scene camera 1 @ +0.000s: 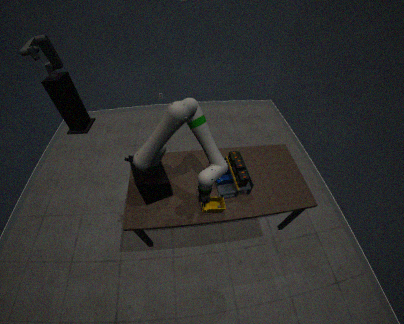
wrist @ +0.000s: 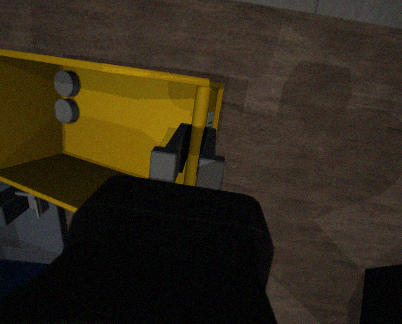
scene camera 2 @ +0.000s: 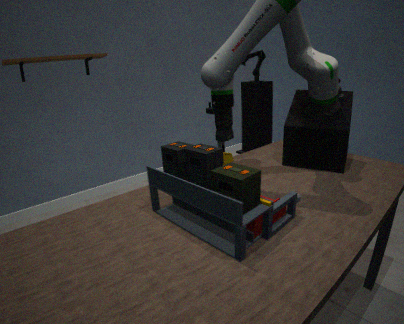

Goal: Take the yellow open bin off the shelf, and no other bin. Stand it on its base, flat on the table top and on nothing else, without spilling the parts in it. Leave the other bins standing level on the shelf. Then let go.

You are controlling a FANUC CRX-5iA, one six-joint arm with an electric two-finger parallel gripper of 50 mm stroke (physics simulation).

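Seen in the pictures: gripper, fingertip midpoint: (scene camera 1: 203, 205) (wrist: 196, 140); arm's base, link origin: (scene camera 2: 323, 107).
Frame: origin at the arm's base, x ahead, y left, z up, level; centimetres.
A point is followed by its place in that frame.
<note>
The yellow open bin (scene camera 1: 215, 204) @[x 53.6, y -19.5, z -25.0 cm] (wrist: 107, 117) @[x 52.0, y -22.0, z -24.5 cm] is over the table near its front edge, beside the shelf. In scene camera 2 a small part of the bin (scene camera 2: 228, 158) @[x 44.6, y -17.5, z -19.4 cm] shows behind the dark boxes. My gripper (scene camera 1: 204, 201) @[x 43.4, y -23.6, z -18.3 cm] (scene camera 2: 223, 148) @[x 43.4, y -23.6, z -18.3 cm] (wrist: 196, 140) @[x 43.4, y -23.6, z -18.3 cm] is shut on the bar at the bin's end, one finger on each side. Two grey round parts (wrist: 67, 83) @[x 56.2, y -24.2, z -24.9 cm] (wrist: 66, 110) @[x 56.2, y -21.6, z -24.9 cm] are inside, toward the far end. The bin's underside is hidden, so I cannot tell whether it touches the table top. The shelf (scene camera 2: 195, 192) @[x 81.0, y 13.1, z -12.8 cm] stands on the table.
Dark boxes with orange latches (scene camera 1: 242, 167) (scene camera 2: 237, 187) stand on the shelf. A blue bin (scene camera 1: 223, 178) @[x 63.0, y 7.0, z -26.1 cm] (wrist: 22, 280) @[x 60.3, y 0.5, z -23.4 cm] and red bins (scene camera 2: 255, 227) @[x 69.6, y 23.4, z -23.0 cm] are there too. The robot's black pedestal (scene camera 1: 155, 185) @[x 7.5, y -13.9, z -3.4 cm] (scene camera 2: 317, 135) @[x 11.7, y 4.6, z -11.0 cm] stands on the table (scene camera 1: 280, 175) @[x 120.5, y 9.6, z -27.0 cm]. The table's front edge lies close beyond the yellow bin.
</note>
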